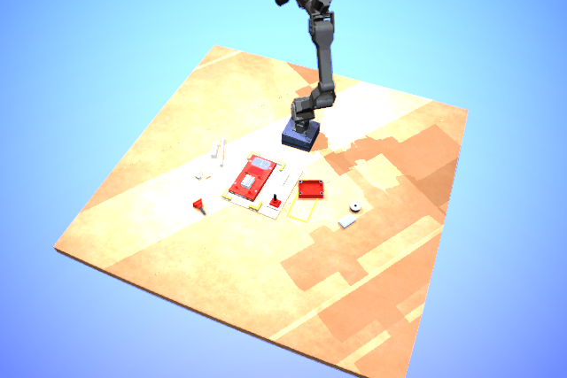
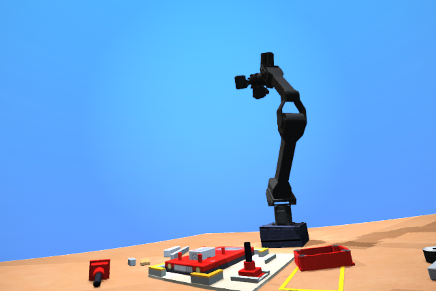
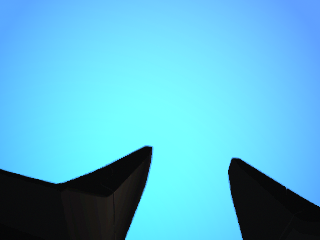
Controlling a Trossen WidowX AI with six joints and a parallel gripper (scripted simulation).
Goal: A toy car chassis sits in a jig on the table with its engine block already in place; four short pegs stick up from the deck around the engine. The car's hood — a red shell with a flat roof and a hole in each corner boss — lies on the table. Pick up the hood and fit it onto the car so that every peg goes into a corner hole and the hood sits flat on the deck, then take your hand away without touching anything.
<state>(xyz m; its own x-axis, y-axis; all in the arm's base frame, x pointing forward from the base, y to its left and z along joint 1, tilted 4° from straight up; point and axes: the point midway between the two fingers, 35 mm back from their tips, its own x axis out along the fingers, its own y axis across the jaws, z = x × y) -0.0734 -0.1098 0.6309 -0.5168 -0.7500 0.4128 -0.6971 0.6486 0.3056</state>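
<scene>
Now: gripper tip 34 cm short of the red hood, 21 cm to the right of it and 71 cm above it. From my gripper tip the other things lie so: grey engine block 40 cm ahead, 2 cm to the right, 69 cm below; jig 38 cm ahead, 1 cm to the left, 70 cm below; black wheel 37 cm ahead, 39 cm to the left, 71 cm below.
</scene>
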